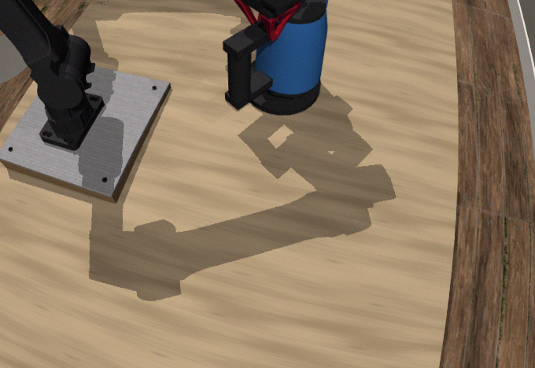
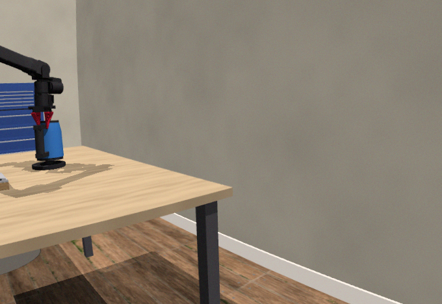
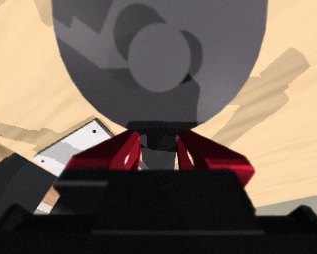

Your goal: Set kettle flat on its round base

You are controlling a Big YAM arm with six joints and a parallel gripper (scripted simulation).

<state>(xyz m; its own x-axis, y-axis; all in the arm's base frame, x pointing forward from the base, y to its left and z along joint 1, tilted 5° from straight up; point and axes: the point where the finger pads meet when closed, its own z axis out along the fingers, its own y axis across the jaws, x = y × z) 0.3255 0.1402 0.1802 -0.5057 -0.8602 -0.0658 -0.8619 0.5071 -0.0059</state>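
Right now my hand is 10 mm short of the blue kettle, 30 mm to the right of it and 60 mm above it. Round my hand: black round base (20 mm ahead, 50 mm to the left, 170 mm below).
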